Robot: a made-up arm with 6 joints.
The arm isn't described. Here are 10 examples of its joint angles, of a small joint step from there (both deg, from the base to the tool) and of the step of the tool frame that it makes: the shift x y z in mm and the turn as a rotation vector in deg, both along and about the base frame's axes.
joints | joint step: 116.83 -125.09 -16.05 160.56 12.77 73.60 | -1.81 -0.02 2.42 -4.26 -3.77 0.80
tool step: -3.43 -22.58 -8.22 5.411 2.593 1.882
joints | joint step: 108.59 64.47 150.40 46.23 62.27 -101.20 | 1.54 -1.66 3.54 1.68 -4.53 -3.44
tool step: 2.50 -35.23 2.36 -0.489 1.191 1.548
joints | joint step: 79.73 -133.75 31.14 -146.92 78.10 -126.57 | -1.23 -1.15 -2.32 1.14 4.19 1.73
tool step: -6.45 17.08 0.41 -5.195 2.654 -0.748
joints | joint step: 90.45 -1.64 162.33 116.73 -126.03 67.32 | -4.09 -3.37 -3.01 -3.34 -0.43 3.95
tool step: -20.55 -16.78 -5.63 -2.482 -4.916 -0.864
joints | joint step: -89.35 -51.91 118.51 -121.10 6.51 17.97 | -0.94 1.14 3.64 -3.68 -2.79 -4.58
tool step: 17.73 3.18 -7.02 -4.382 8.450 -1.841
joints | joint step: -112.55 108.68 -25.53 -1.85 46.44 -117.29 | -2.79 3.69 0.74 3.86 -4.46 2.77
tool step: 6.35 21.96 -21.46 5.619 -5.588 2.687
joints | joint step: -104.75 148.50 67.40 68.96 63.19 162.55 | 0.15 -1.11 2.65 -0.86 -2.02 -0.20
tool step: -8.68 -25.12 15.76 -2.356 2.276 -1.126
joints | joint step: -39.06 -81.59 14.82 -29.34 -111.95 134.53 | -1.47 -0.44 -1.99 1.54 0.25 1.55
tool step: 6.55 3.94 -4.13 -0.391 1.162 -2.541
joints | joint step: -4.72 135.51 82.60 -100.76 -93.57 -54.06 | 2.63 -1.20 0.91 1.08 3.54 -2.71
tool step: 17.01 11.05 7.10 -3.005 1.366 1.691
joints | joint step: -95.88 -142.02 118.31 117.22 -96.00 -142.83 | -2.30 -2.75 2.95 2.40 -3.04 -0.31
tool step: 6.50 -49.20 -1.10 -7.087 3.112 0.428
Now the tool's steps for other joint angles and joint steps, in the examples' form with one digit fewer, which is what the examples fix.
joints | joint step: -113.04 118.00 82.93 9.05 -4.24 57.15 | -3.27 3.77 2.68 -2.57 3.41 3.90
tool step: -23.9 37.1 -30.9 -1.76 1.59 -1.98
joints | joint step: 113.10 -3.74 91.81 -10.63 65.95 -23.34 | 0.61 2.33 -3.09 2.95 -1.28 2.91
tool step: -17.5 33.2 5.6 -7.55 -0.42 -3.43
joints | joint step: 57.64 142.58 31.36 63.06 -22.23 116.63 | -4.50 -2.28 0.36 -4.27 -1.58 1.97
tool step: 31.8 4.7 10.0 -0.03 -2.15 -6.47
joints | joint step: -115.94 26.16 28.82 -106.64 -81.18 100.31 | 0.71 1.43 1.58 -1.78 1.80 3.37
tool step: 5.6 -11.5 -3.9 -3.08 -0.01 -1.95
